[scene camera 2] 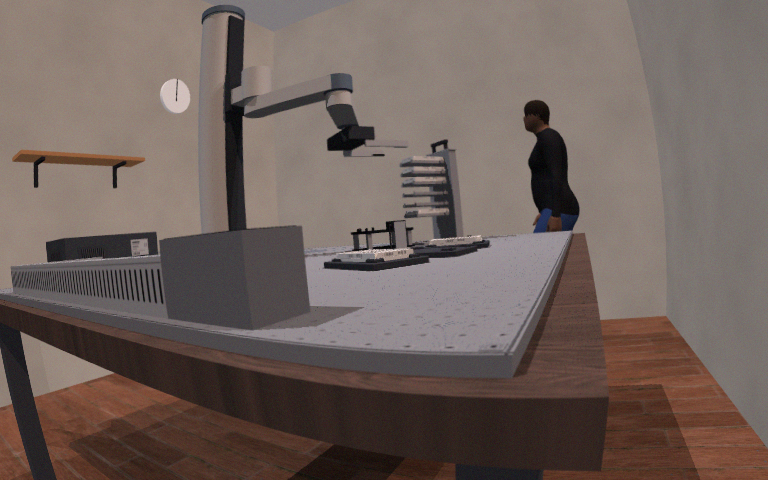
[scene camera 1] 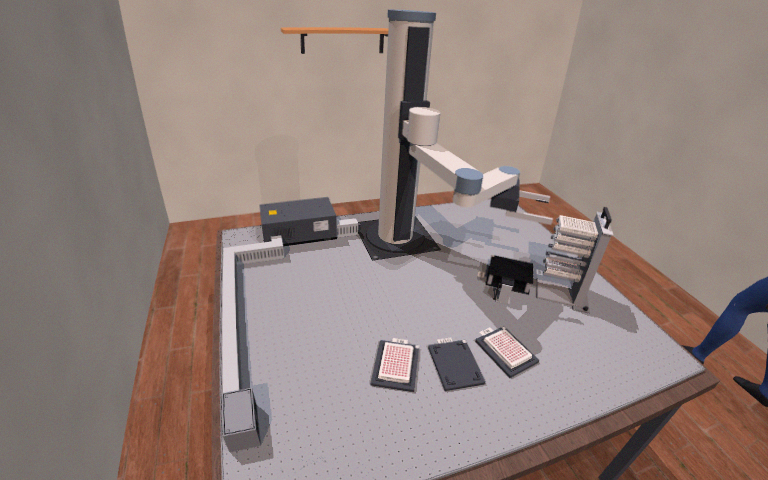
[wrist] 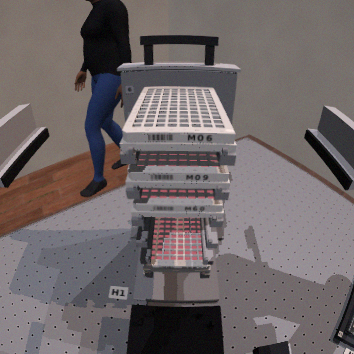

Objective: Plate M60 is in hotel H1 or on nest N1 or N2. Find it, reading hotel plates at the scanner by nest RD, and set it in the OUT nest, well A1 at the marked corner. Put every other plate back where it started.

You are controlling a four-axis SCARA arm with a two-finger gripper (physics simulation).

Labels:
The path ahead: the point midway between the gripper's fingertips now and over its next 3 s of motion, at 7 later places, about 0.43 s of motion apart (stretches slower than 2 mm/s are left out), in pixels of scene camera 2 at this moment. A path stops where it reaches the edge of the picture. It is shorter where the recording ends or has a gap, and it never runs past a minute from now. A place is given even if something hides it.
The gripper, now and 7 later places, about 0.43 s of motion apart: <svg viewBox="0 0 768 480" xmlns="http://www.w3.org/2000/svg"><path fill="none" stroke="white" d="M394 148L392 171L391 178L407 177L425 177L429 177L429 175L422 175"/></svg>

